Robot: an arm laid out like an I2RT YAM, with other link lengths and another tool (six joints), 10 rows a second.
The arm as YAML. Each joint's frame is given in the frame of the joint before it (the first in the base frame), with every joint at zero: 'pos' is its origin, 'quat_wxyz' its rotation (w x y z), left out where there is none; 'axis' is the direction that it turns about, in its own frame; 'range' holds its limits. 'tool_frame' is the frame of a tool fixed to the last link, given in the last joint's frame.
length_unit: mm
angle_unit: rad
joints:
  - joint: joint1
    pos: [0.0, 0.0, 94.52]
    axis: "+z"
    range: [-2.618, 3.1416]
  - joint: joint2
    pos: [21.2, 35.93, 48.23]
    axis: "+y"
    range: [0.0, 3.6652]
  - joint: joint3
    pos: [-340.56, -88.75, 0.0]
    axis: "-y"
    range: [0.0, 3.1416]
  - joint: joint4
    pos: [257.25, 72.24, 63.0]
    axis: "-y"
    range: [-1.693, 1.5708]
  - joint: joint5
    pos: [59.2, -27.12, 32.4]
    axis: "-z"
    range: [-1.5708, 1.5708]
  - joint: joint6
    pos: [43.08, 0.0, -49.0]
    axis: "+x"
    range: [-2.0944, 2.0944]
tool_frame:
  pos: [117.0, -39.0, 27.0]
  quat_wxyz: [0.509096, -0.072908, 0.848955, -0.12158]
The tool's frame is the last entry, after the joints.
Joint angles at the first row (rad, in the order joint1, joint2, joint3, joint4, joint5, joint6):
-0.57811 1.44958 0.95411 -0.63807 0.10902 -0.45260
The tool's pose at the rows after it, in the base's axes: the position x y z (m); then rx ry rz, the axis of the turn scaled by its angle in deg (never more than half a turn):
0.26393 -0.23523 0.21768 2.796 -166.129 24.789
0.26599 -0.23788 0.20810 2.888 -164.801 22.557
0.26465 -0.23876 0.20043 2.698 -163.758 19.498
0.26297 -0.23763 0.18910 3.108 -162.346 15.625
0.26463 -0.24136 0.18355 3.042 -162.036 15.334
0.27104 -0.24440 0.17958 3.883 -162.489 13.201
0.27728 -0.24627 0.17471 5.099 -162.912 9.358
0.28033 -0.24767 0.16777 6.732 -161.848 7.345
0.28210 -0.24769 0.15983 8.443 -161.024 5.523
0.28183 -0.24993 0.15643 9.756 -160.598 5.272
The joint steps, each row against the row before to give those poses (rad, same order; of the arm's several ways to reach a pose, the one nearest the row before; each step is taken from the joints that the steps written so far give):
-0.04157 0.03205 0.01227 -0.02757 -0.06444 0.00316
-0.00310 0.03687 0.01075 -0.01079 -0.00165 0.00306
-0.00916 0.02613 0.01073 -0.02442 -0.01220 0.00457
-0.00771 0.03225 0.00620 -0.02620 -0.01692 0.00154
-0.00614 0.01994 -0.00002 0.01364 0.00000 -0.00455
-0.00914 0.03063 0.02291 -0.00597 -0.02735 -0.00921
-0.01381 0.03683 0.03222 -0.02454 -0.04303 -0.01225
-0.00463 0.03374 0.01992 -0.01989 -0.01089 -0.01839
-0.00462 0.02759 0.00774 -0.00931 -0.01228 -0.01996
-0.00917 0.01233 0.00308 -0.00151 -0.00306 -0.02448

